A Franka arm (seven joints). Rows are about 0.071 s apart.
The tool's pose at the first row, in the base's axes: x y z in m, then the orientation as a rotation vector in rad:
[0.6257 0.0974 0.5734 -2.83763 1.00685 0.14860]
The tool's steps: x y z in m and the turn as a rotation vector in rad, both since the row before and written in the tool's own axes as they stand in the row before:
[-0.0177 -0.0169 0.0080 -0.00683 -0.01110 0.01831]
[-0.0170 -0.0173 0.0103 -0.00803 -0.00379 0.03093]
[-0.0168 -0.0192 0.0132 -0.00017 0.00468 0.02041]
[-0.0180 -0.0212 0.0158 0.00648 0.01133 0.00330]
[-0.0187 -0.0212 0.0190 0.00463 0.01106 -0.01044]
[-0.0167 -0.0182 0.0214 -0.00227 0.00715 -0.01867]
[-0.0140 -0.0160 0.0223 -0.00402 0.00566 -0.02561]
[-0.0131 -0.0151 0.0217 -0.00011 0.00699 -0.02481]
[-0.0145 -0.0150 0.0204 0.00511 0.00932 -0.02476]
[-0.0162 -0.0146 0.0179 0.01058 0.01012 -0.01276]
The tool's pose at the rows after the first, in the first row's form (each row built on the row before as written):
[0.6223 0.1226 0.5693 -2.83115 1.03232 0.16972]
[0.6199 0.1481 0.5630 -2.82202 1.07752 0.18253]
[0.6194 0.1753 0.5538 -2.81391 1.10768 0.17796]
[0.6197 0.2051 0.5422 -2.81105 1.11327 0.15863]
[0.6196 0.2358 0.5274 -2.81659 1.09963 0.13957]
[0.6188 0.2633 0.5097 -2.83070 1.07500 0.12927]
[0.6181 0.2873 0.4905 -2.84895 1.04035 0.12143]
[0.6170 0.3099 0.4715 -2.86337 1.00594 0.10957]
[0.6144 0.3330 0.4539 -2.87339 0.97065 0.09160]
[0.6100 0.3564 0.4388 -2.87282 0.95152 0.07073]

